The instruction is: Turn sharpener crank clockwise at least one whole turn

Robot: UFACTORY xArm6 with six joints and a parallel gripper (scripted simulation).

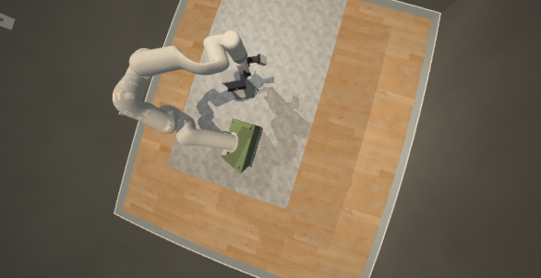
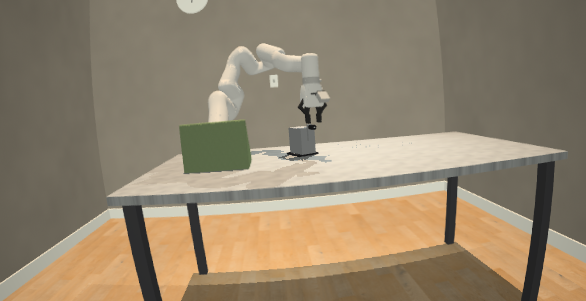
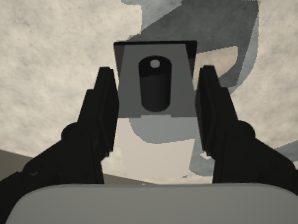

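The black crank knob lies 40 mm below my hand, 10 mm to the left of it and 10 mm behind it.
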